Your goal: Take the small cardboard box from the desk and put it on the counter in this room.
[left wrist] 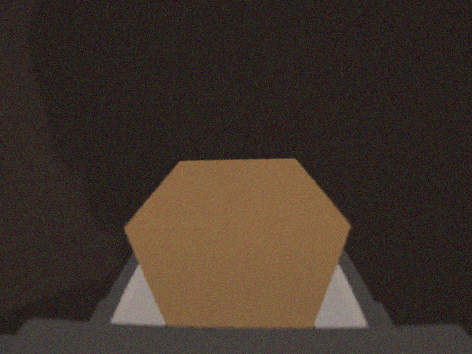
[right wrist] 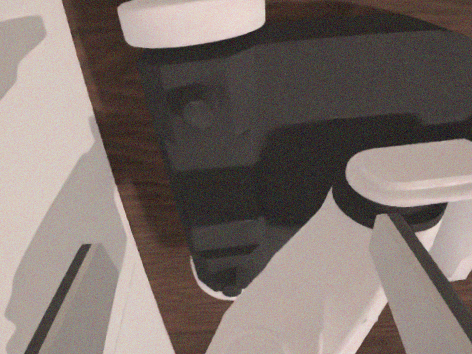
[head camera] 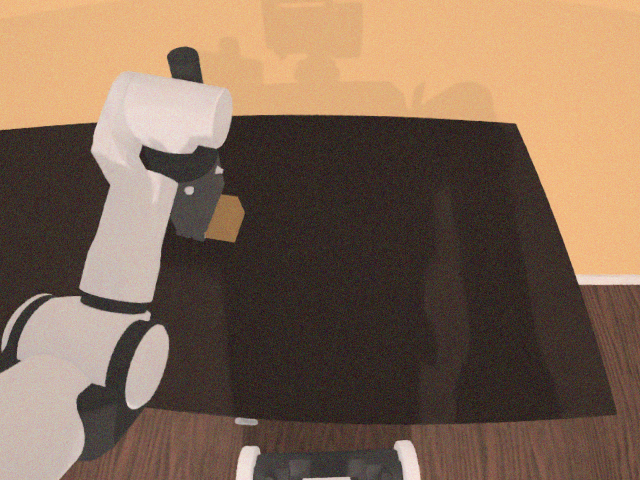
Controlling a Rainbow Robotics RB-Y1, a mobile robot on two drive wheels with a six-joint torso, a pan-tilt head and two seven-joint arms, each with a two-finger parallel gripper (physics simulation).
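Pixels of known places: left gripper, fingertip midpoint: (left wrist: 238, 203) (head camera: 205, 221); right gripper, fingertip midpoint: (right wrist: 239, 246); robot's base, origin of the base link: (head camera: 327, 472).
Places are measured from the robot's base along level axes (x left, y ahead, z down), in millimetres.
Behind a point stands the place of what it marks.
Note:
The small brown cardboard box (head camera: 225, 219) {x 141, y 456, z -961 mm} (left wrist: 237, 215) {x 219, y 490, z -957 mm} is between the fingers of my left gripper (head camera: 205, 233) {x 193, y 487, z -914 mm} (left wrist: 238, 262), which is shut on it. The near finger hides part of the box in the head camera. Box and gripper are over the dark top of the counter (head camera: 361, 232) {x -77, y 453, z -911 mm} (left wrist: 240, 75) {x 255, y 503, z -911 mm}, left of the picture's middle. I cannot tell whether the box touches the top. My right gripper (right wrist: 239, 246) {x -238, y -39, z -501 mm} is open and empty, with its fingers wide apart beside the counter's white front (right wrist: 55, 90) {x -217, y 171, z -214 mm}. The desk does not show.
An orange wall (head camera: 578, 155) {x -696, y 728, z -813 mm} stands behind the counter. Wooden floor (head camera: 615, 351) {x -1310, y 341, z -1 mm} (right wrist: 150, 280) {x 455, y 272, z -1 mm} shows at the right of and below the counter. My base (head camera: 328, 465) {x -4, y 42, z -191 mm} (right wrist: 310, 80) {x -172, y -149, z -169 mm} is close to the counter's near edge.

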